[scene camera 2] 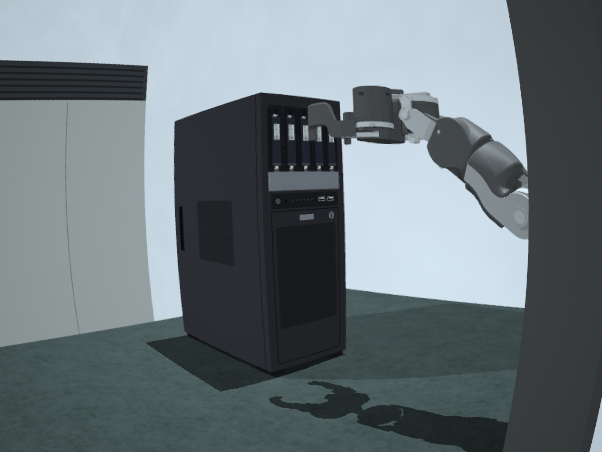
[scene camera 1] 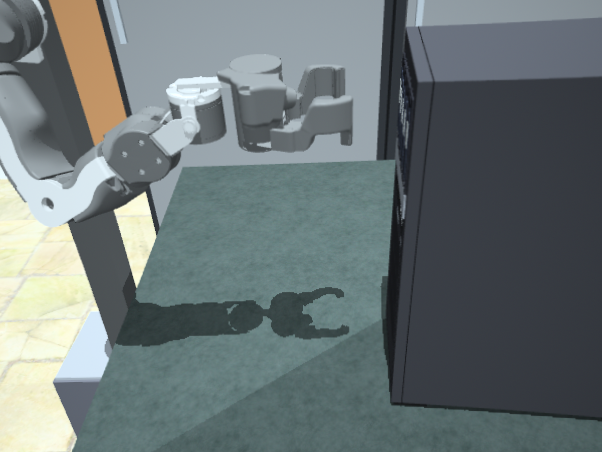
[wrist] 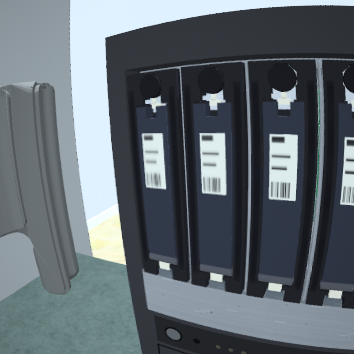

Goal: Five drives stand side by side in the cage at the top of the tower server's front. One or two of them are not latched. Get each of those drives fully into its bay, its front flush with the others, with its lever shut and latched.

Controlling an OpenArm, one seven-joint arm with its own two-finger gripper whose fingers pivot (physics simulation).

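Note:
The tower server (scene camera 1: 505, 240) (scene camera 2: 220, 165) (wrist: 230, 35) stands upright with five drives side by side in its top cage. In the wrist view, the leftmost drive (wrist: 162, 220), the second drive (wrist: 215, 232), the third drive (wrist: 281, 230) and part of the fourth drive (wrist: 339, 245) show; the fifth is out of that view. Their levers lie along the fronts, and these fronts look about level. Whether each latch has caught is too fine to tell. My gripper (scene camera 1: 341, 105) (scene camera 2: 332, 129) is open and empty, in front of the cage and apart from it. One finger shows at the wrist view's left.
The server stands on a green table top (scene camera 1: 280, 225) (scene camera 2: 90, 390). A silver strip (scene camera 2: 303, 181) (wrist: 240, 312) and a control panel with a round button (wrist: 173, 334) lie below the cage. A dark post (scene camera 2: 557, 225) stands at the right in scene camera 2.

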